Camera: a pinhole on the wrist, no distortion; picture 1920 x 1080 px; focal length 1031.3 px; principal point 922.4 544.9 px. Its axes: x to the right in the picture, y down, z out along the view. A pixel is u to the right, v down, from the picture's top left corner.
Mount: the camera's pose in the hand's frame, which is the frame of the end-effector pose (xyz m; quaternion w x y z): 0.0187 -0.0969 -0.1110 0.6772 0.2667 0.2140 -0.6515
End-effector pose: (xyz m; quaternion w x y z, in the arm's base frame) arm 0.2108 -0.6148 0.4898 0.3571 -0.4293 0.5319 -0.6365
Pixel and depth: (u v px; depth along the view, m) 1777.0 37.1 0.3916
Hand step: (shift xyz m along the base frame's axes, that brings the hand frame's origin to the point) 0.0365 0.2807 0.5572
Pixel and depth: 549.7 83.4 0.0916
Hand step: -0.0101 0.0587 0.1219
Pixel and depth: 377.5 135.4 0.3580
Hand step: 0.3108 0.0729 0.1710
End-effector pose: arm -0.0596 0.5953 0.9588 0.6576 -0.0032 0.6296 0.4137
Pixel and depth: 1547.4 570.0 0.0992
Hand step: 0.0503 -0.1640 -0.1376
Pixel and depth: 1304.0 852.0 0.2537
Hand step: 0.1944 -0.1560 -0.2353
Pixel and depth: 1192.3 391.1 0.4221
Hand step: 0.3693 -0.2591 -0.1541
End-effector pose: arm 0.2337 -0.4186 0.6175 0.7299 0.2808 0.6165 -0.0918
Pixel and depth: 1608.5 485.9 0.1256
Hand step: -0.1721 -0.1615 -0.0861
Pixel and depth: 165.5 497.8 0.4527
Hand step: 0.3044 -0.3520 0.0431
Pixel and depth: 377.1 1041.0 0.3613
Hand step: 0.2054 -0.2725 -0.1805
